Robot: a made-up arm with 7 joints. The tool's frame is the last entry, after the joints.
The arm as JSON. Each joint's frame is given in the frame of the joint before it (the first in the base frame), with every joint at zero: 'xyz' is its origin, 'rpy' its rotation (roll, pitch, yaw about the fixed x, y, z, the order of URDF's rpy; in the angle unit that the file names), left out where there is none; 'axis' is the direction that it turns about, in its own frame. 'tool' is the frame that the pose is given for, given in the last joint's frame.
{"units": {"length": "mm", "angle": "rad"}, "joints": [
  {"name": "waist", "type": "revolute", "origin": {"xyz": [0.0, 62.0, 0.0]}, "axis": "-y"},
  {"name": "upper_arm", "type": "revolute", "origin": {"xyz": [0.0, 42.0, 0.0]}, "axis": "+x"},
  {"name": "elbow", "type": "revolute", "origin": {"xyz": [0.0, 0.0, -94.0]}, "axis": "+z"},
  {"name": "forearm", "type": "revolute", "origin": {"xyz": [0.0, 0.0, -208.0]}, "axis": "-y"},
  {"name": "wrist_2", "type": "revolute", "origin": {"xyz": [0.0, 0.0, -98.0]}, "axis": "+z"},
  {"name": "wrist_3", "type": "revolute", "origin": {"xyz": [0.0, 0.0, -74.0]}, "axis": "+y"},
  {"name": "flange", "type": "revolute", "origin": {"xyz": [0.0, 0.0, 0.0]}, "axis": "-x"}
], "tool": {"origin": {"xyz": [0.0, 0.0, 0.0]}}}
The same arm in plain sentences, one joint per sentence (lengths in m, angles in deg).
The arm has seven revolute joints in a row. What follows holds with every joint at zero, and every direction is one of the base frame's.
The first joint is mounted 0.0620 m along +y from the base frame's origin and turns about -y.
The second joint is mounted 0.0420 m along +y from the first joint and turns about +x.
The third joint is mounted 0.0940 m along -z from the second joint and turns about +z.
The fourth joint is mounted 0.2080 m along -z from the third joint and turns about -y.
The fifth joint is mounted 0.0980 m along -z from the fourth joint and turns about +z.
The sixth joint is mounted 0.0740 m along -z from the fifth joint and turns about +y.
The seventh joint is mounted at the same point as the sixth joint and turns about -x.
The tool frame, which is the frame that the pose is given for, is mounted at the same point as the seventh joint; its axes are parallel to the base frame's.

